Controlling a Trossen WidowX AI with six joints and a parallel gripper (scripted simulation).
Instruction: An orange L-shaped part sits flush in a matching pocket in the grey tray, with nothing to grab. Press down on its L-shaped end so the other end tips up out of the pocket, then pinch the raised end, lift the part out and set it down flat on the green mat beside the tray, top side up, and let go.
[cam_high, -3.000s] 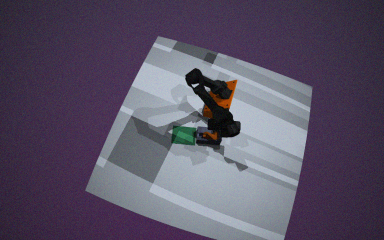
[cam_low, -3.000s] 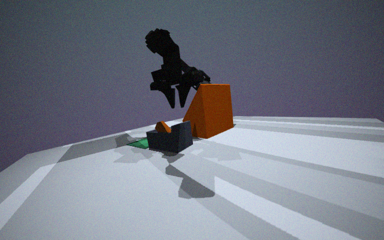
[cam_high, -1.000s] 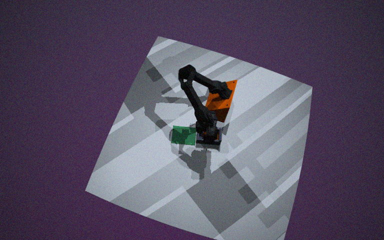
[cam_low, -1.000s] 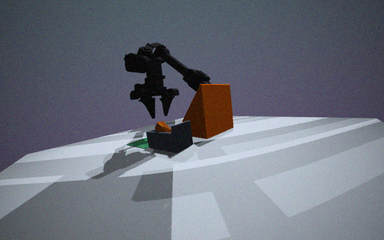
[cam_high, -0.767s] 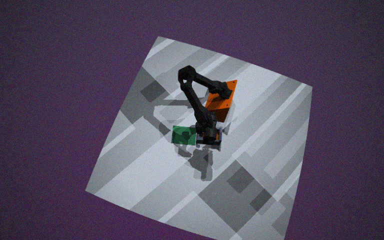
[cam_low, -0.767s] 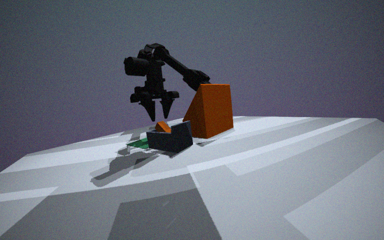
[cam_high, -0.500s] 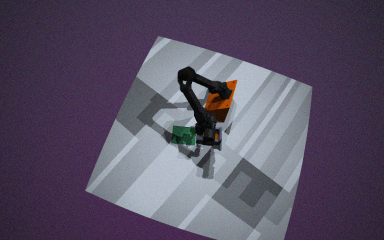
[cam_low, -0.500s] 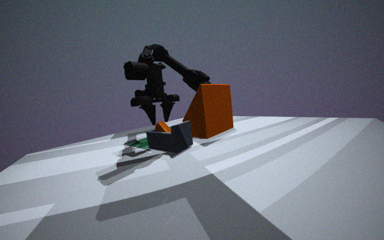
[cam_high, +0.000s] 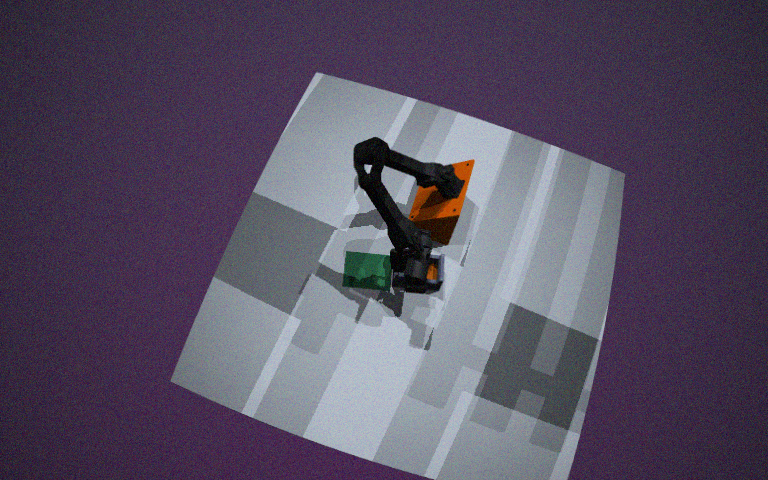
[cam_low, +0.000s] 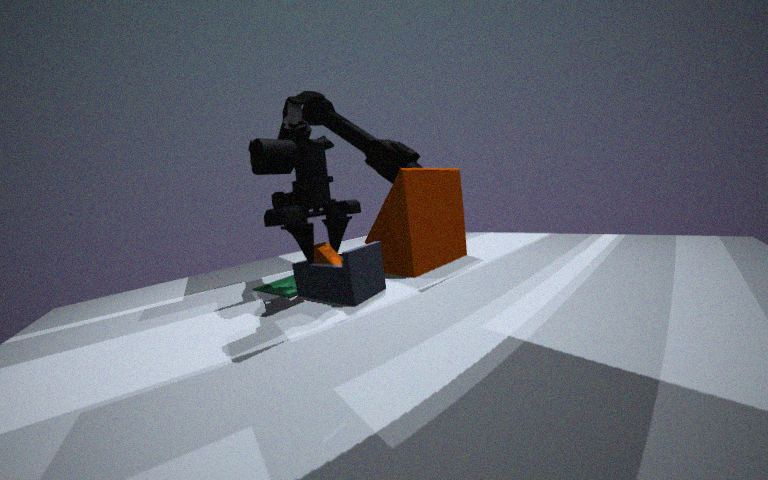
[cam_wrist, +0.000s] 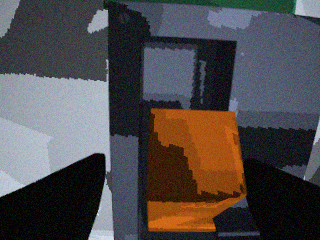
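Right now the orange L-shaped part is 3 cm to the left of my gripper tip, 3 cm below it and 3 cm behind it. Also, from my gripper tip: green mat (14 cm to the right, 8 cm below, 3 cm ahead).
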